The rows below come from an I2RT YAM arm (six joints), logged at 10 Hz.
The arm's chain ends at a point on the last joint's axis. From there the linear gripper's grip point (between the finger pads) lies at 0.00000 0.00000 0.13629 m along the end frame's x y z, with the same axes.
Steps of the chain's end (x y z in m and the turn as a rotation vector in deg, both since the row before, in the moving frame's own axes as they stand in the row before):
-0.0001, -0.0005, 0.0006, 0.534, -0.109, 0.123
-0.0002, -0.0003, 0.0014, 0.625, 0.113, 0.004
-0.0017, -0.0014, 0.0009, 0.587, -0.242, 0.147
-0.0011, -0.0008, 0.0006, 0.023, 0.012, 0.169
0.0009, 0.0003, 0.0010, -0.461, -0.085, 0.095
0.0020, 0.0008, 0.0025, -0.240, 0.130, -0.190
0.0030, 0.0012, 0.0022, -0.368, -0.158, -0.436
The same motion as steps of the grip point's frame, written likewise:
-0.0004, -0.0018, 0.0006, 0.534, -0.109, 0.123
0.0001, -0.0018, 0.0014, 0.625, 0.113, 0.004
-0.0023, -0.0028, 0.0009, 0.587, -0.242, 0.147
-0.0011, -0.0009, 0.0006, 0.023, 0.012, 0.169
0.0007, 0.0014, 0.0010, -0.461, -0.085, 0.095
0.0023, 0.0014, 0.0025, -0.240, 0.130, -0.190
0.0026, 0.0021, 0.0022, -0.368, -0.158, -0.436

